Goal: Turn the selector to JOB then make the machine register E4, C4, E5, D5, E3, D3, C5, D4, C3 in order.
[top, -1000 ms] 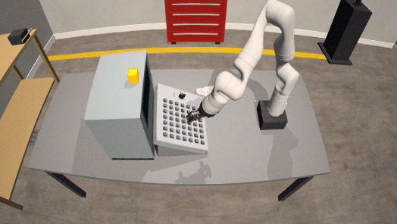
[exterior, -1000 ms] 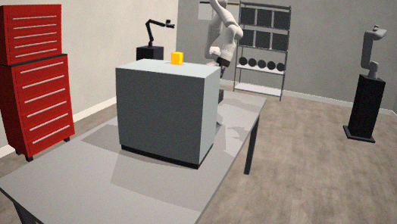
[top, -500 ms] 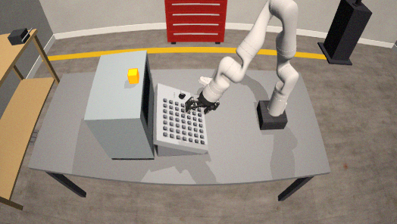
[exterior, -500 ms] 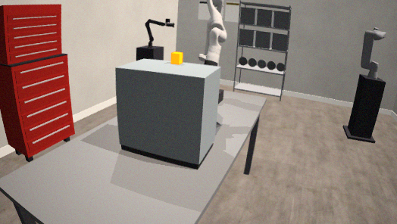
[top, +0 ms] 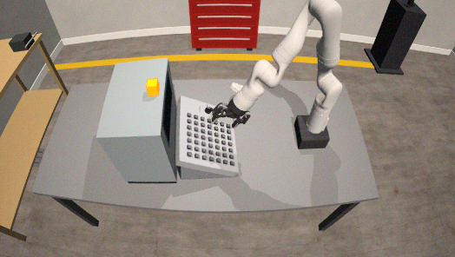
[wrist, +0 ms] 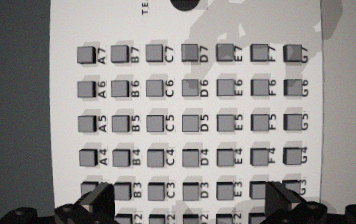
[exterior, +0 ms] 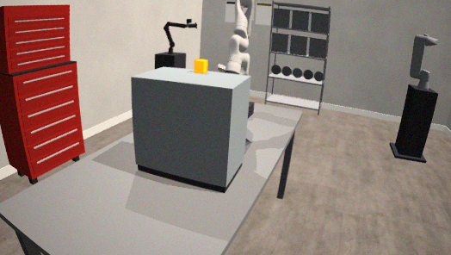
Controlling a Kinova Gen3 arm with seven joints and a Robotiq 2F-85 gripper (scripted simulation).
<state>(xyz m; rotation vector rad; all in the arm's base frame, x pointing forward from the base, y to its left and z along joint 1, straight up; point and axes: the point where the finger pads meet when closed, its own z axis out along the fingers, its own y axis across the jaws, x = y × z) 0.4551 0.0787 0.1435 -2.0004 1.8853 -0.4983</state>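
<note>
Now: hand 11 cm above the key D4 and 6 cm short of it. From my hand the other things lie so: key C4: 9 cm below, 9 cm ahead; key B4: 12 cm ahead, 8 cm below, 1 cm to the left; key: 9 cm below, 9 cm ahead, 4 cm to the left.
</note>
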